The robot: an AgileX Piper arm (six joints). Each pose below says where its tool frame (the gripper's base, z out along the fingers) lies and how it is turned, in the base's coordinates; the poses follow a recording.
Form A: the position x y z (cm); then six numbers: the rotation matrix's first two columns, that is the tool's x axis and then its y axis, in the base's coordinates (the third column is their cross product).
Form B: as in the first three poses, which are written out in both.
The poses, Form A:
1: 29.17, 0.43, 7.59, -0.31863, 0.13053, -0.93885, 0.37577, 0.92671, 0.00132
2: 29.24, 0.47, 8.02, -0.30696, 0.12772, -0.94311, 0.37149, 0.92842, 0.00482
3: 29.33, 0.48, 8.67, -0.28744, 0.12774, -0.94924, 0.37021, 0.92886, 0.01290
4: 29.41, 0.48, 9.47, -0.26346, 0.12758, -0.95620, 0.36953, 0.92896, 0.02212
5: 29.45, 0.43, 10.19, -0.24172, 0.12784, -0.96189, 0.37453, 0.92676, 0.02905
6: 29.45, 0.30, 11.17, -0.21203, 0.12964, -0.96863, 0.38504, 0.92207, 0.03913
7: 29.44, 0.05, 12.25, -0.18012, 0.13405, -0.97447, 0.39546, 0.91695, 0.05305
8: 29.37, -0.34, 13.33, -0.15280, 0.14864, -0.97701, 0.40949, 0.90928, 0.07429
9: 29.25, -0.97, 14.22, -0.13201, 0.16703, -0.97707, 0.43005, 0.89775, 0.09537
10: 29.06, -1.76, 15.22, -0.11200, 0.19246, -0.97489, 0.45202, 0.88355, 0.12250
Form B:
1: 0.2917, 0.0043, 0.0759, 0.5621, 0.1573, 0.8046, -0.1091
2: 0.2924, 0.0047, 0.0802, 0.5677, 0.1558, 0.8012, -0.1074
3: 0.2933, 0.0048, 0.0867, 0.5760, 0.1565, 0.7954, -0.1052
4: 0.2941, 0.0048, 0.0947, 0.5860, 0.1577, 0.7881, -0.1032
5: 0.2945, 0.0043, 0.1019, 0.5944, 0.1608, 0.7811, -0.1038
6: 0.2945, 0.0030, 0.1117, 0.6051, 0.1668, 0.7713, -0.1055
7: 0.2944, 0.0005, 0.1225, 0.6162, 0.1740, 0.7608, -0.1061
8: 0.2937, -0.0034, 0.1333, 0.6238, 0.1856, 0.7520, -0.1045
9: 0.2925, -0.0097, 0.1422, 0.6276, 0.2004, 0.7450, -0.1048
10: 0.2906, -0.0176, 0.1522, 0.6296, 0.2182, 0.7385, -0.1031
